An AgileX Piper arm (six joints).
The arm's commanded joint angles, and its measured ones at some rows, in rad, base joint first. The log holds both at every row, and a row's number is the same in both.
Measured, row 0:
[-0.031, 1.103, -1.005, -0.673, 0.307, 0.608]
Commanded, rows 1 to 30:
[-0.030, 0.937, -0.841, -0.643, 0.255, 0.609]
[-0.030, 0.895, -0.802, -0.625, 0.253, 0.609]
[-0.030, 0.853, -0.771, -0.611, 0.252, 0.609]
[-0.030, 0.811, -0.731, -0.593, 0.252, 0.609]
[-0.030, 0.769, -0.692, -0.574, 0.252, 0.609]
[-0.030, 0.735, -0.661, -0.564, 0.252, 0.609]
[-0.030, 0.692, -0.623, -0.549, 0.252, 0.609]
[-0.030, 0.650, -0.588, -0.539, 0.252, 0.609]
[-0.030, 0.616, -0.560, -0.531, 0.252, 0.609]
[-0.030, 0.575, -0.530, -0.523, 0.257, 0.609]
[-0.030, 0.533, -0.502, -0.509, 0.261, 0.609]
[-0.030, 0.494, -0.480, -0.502, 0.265, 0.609]
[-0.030, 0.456, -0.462, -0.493, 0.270, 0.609]
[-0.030, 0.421, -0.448, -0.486, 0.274, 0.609]
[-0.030, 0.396, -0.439, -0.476, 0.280, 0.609]
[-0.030, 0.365, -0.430, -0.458, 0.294, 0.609]
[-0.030, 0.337, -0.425, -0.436, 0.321, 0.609]
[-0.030, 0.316, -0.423, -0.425, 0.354, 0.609]
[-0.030, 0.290, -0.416, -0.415, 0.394, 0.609]
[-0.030, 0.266, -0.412, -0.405, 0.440, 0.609]
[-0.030, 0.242, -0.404, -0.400, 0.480, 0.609]
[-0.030, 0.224, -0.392, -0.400, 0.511, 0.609]
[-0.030, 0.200, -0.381, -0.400, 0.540, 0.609]
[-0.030, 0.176, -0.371, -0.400, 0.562, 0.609]
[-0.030, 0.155, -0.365, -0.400, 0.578, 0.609]
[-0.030, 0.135, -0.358, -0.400, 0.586, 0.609]
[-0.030, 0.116, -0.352, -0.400, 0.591, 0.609]
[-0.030, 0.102, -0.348, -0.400, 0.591, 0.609]
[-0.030, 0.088, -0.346, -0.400, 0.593, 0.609]
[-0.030, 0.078, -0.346, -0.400, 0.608, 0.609]
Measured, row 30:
[-0.031, 0.129, -0.358, -0.402, 0.579, 0.608]
